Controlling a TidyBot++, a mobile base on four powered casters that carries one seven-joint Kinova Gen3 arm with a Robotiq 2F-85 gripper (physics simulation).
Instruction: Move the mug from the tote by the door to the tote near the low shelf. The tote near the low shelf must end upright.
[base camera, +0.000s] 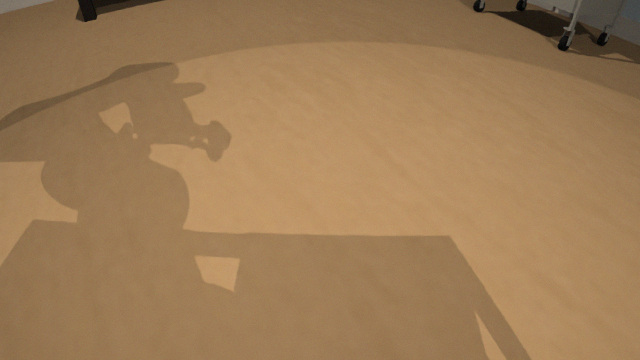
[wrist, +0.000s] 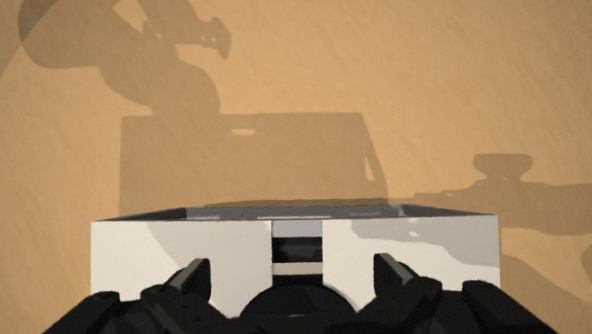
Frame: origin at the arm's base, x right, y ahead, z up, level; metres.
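Where they show: gripper, fingertip midpoint: (wrist: 292, 274).
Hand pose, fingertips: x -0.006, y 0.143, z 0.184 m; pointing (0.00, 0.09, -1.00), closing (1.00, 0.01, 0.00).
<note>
After its pixels a point has its place.
My gripper (wrist: 292, 274) @(x -0.006, y 0.143, z 0.184 m) is open, with its two dark fingers wide apart in the wrist view. Between and behind them show the white panels of the robot's own base, so nothing is held. The mug, the tote by the door, the tote near the low shelf and the low shelf do not show in either view.
In the base camera view, a dark leg (base camera: 87, 10) @(x -0.981, y 1.437, z -0.353 m) of some furniture stands at the top left. A white wheeled cart (base camera: 575, 17) @(x 0.823, y 1.162, z -0.274 m) with black casters stands at the top right. Shadows of the robot and its arm fall across the tan floor (base camera: 375, 150) @(x 0.091, y 0.558, z -0.397 m) (wrist: 400, 75) @(x 0.281, y 0.477, z -0.396 m).
</note>
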